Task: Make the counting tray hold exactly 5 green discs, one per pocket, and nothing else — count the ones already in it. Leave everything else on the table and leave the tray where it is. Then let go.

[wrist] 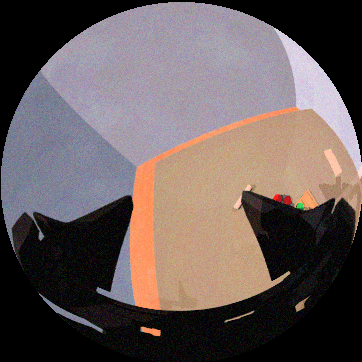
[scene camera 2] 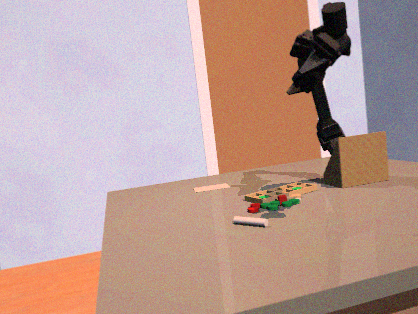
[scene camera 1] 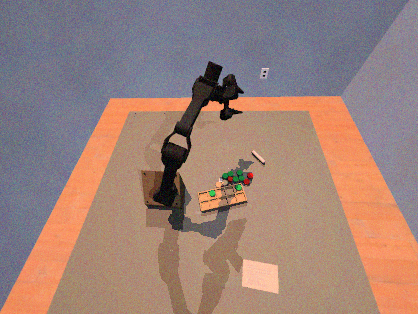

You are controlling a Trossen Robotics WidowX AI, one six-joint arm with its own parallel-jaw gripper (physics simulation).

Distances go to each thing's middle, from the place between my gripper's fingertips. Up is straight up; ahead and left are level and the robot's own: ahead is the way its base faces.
Labels:
I see my gripper 34 cm above the wooden counting tray [scene camera 1: 224,196], 31 cm to the left of it and 12 cm past it.

